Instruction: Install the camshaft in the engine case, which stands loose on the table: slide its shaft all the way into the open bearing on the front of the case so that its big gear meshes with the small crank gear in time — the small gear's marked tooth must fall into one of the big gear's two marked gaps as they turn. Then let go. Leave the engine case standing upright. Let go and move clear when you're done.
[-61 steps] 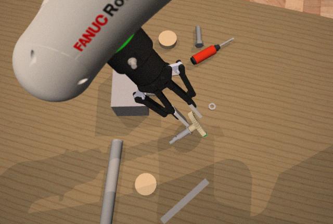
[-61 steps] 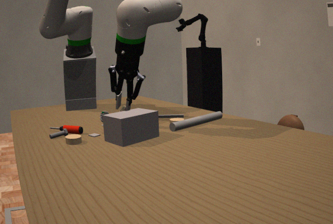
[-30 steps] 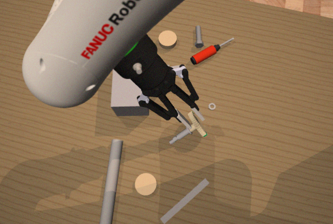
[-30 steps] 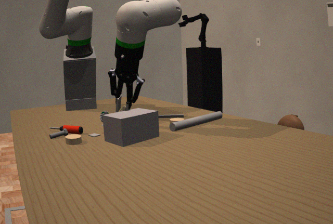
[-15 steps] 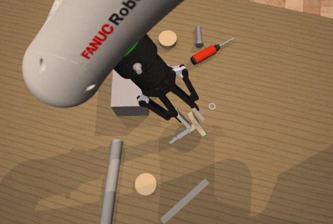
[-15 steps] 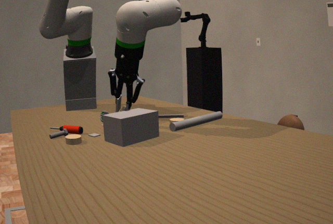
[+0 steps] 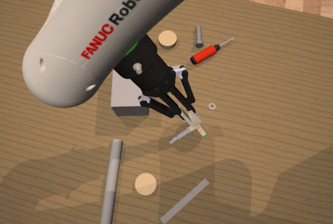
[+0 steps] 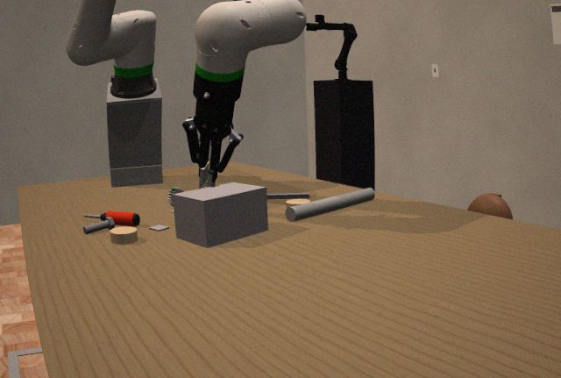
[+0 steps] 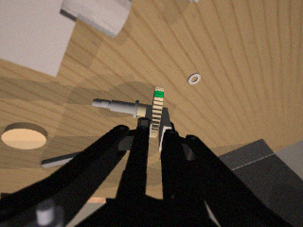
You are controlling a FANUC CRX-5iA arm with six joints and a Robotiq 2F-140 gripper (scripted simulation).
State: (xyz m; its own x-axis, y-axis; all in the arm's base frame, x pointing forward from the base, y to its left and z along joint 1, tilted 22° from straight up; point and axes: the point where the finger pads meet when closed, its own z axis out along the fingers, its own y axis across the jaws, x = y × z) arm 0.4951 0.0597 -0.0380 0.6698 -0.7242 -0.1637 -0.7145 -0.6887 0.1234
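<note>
Right now the small crank gear is 9 cm ahead of my hand, 11 cm to the right of it and 1 cm below it. The rest, counted from my hand: small grey plate (8 cm ahead, 14 cm to the right, 7 cm below); then flat bar (5 cm behind, 20 cm to the left, 7 cm below); then wooden disc (6 cm ahead, 19 cm to the left, 7 cm below).
</note>
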